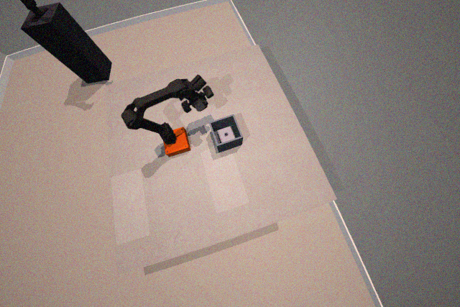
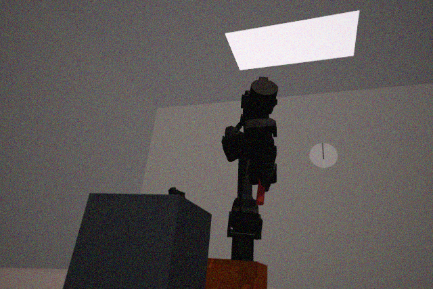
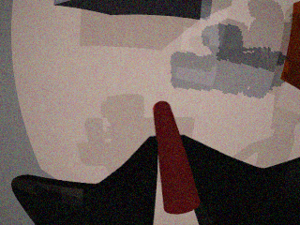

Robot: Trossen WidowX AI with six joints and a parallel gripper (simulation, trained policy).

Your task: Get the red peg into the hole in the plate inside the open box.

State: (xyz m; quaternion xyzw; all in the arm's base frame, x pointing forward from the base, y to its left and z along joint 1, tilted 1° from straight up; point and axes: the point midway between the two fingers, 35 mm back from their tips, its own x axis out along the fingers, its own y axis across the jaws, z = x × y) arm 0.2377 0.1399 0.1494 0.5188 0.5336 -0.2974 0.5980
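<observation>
The light grey plate is 11 cm ahead of my gripper tip, 17 cm to the right of it and 14 cm below it. From my gripper tip the other things lie so: red peg 1 cm to the right, 1 cm above.
</observation>
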